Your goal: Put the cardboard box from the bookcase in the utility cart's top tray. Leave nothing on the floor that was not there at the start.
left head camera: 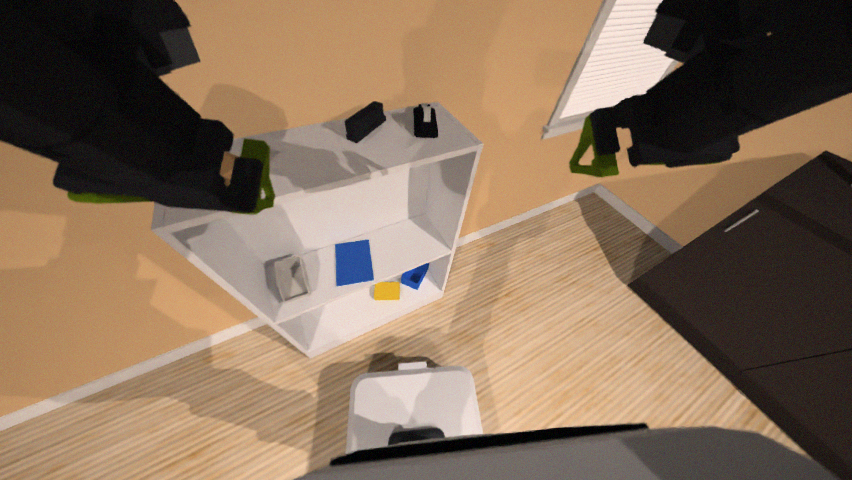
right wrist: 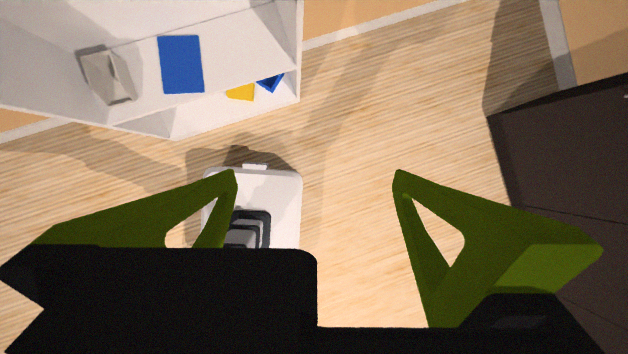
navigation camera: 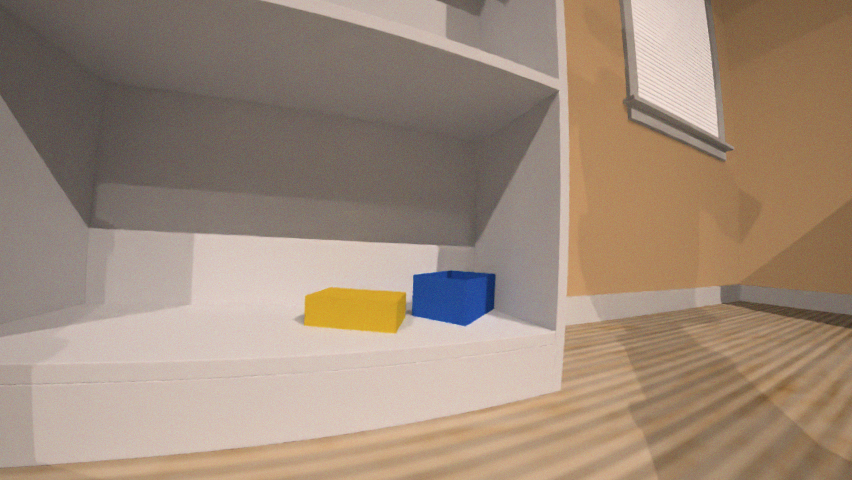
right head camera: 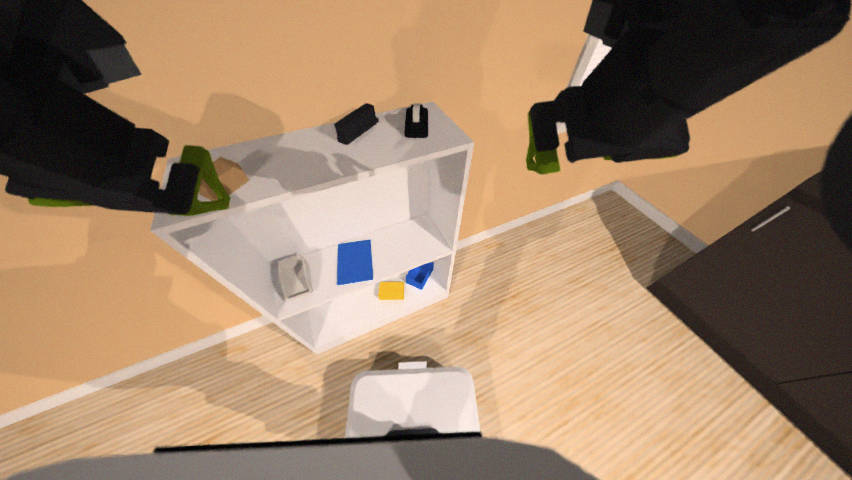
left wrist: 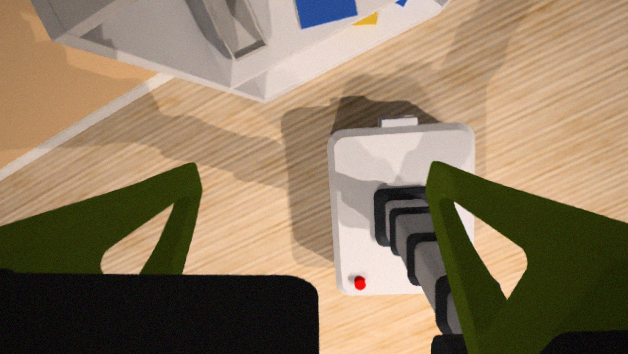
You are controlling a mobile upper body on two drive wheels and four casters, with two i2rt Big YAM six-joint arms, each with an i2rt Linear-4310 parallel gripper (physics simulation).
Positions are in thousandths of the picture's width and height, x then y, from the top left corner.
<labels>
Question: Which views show my right gripper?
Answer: The left head camera view, the right wrist view and the right head camera view only.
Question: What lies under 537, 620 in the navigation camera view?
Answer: A blue bin.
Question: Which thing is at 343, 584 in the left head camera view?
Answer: A grey holder.
</labels>
